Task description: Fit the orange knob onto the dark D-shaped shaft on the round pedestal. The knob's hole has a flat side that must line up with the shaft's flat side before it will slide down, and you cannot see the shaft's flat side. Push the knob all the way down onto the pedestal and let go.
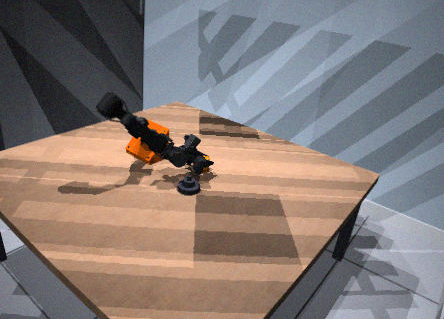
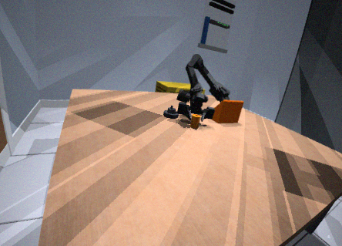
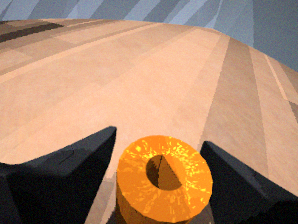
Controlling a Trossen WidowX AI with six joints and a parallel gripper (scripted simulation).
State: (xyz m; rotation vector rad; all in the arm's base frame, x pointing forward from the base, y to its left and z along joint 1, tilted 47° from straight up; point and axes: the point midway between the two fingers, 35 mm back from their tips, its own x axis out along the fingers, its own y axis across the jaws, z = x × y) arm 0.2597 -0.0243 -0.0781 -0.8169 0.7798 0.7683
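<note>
My gripper tip is 2 cm past the orange knob, 2 cm to the left of it and 2 cm above it. Also, from my gripper tip: round pedestal: 3 cm ahead, 18 cm to the right, 2 cm below.
</note>
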